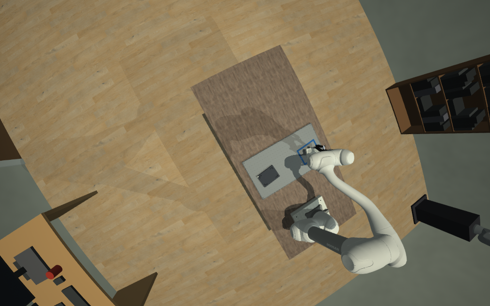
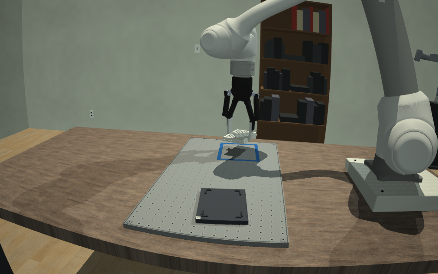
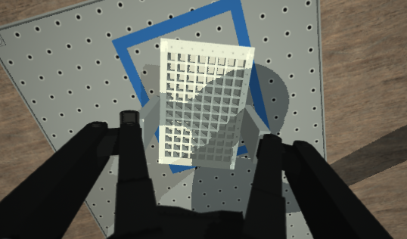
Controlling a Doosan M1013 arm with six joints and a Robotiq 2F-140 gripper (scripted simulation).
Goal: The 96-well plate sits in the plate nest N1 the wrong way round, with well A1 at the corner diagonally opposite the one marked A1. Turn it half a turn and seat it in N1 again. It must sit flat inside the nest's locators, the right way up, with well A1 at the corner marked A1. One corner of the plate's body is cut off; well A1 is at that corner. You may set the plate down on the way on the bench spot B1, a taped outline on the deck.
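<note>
Right now my hand is 20 mm above the white 96-well plate. Also, from my hand: A1 label: 510 mm to the left, 70 mm below, 30 mm ahead; dark plate nest N1: 420 mm to the left, 80 mm below, 10 mm behind.
</note>
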